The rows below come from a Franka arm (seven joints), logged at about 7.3 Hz.
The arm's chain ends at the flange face. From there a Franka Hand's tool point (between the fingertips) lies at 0.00 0.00 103.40 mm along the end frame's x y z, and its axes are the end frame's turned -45 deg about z.
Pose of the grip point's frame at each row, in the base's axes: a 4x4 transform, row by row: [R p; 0 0 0 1], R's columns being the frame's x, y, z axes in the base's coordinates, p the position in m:
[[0.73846 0.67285 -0.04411 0.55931], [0.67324 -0.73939 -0.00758 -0.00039], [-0.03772 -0.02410 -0.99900 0.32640], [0 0 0 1]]
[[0.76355 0.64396 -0.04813 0.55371], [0.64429 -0.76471 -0.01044 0.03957], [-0.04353 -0.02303 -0.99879 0.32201], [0 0 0 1]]
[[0.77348 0.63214 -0.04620 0.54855], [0.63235 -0.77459 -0.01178 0.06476], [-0.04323 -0.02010 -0.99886 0.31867], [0 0 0 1]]
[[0.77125 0.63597 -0.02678 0.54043], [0.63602 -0.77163 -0.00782 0.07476], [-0.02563 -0.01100 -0.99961 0.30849], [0 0 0 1]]
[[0.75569 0.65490 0.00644 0.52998], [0.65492 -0.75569 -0.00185 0.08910], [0.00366 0.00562 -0.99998 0.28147], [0 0 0 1]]
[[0.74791 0.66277 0.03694 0.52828], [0.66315 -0.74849 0.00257 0.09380], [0.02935 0.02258 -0.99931 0.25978], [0 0 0 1]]
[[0.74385 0.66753 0.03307 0.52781], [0.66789 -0.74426 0.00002 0.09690], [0.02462 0.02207 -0.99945 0.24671], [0 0 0 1]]
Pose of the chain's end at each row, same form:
[[0.99795 -0.04639 -0.04411 0.56387], [-0.04678 -0.99888 -0.00758 0.00039], [-0.04371 0.00963 -0.99900 0.42970], [0 0 0 1]]
[[0.99526 -0.08456 -0.04813 0.55869], [-0.08515 -0.99631 -0.01044 0.04065], [-0.04707 0.01450 -0.99879 0.42528], [0 0 0 1]]
[[0.99392 -0.09994 -0.04620 0.55333], [-0.10058 -0.99486 -0.01178 0.06598], [-0.04478 0.01636 -0.99886 0.42195], [0 0 0 1]]
[[0.99505 -0.09566 -0.02678 0.54320], [-0.09589 -0.99536 -0.00782 0.07557], [-0.02590 0.01034 -0.99961 0.41185], [0 0 0 1]]
[[0.99744 -0.07127 0.00644 0.52931], [-0.07126 -0.99745 -0.00185 0.08929], [0.00656 0.00139 -0.99998 0.38487], [0 0 0 1]]
[[0.99750 -0.06020 0.03694 0.52446], [-0.06034 -0.99818 0.00257 0.09353], [0.03672 -0.00479 -0.99931 0.36311], [0 0 0 1]]
[[0.99800 -0.05397 0.03307 0.52439], [-0.05400 -0.99854 0.00002 0.09690], [0.03301 -0.00180 -0.99945 0.35005], [0 0 0 1]]

